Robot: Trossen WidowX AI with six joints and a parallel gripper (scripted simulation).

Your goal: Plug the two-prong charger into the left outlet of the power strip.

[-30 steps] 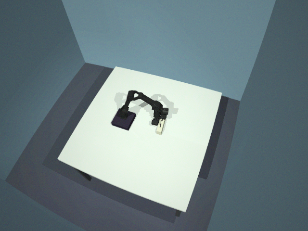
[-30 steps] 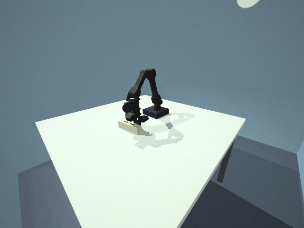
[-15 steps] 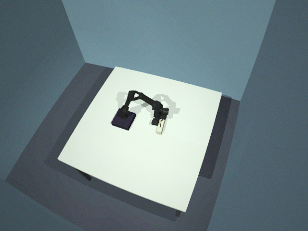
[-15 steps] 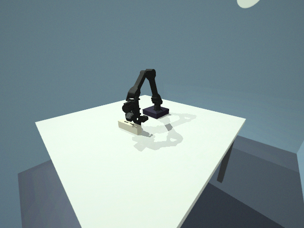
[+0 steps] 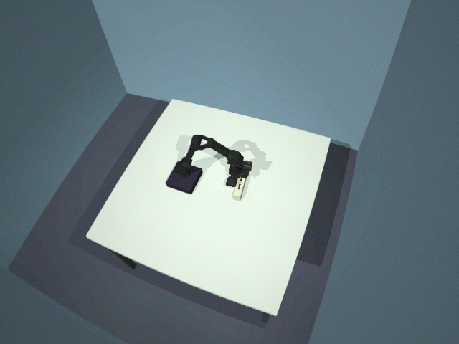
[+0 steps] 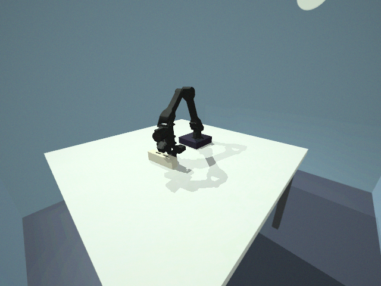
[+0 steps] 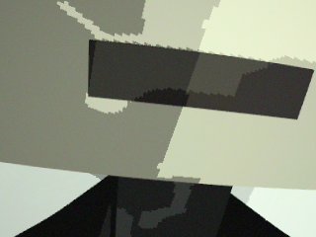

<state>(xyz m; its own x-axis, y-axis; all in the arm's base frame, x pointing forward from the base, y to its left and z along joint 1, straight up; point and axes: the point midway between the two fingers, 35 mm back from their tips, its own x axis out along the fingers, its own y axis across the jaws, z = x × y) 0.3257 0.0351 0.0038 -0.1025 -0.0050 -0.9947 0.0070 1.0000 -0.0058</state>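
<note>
Now: the two-prong charger 20 mm ahead of my gripper tip and 10 mm above it.
</note>
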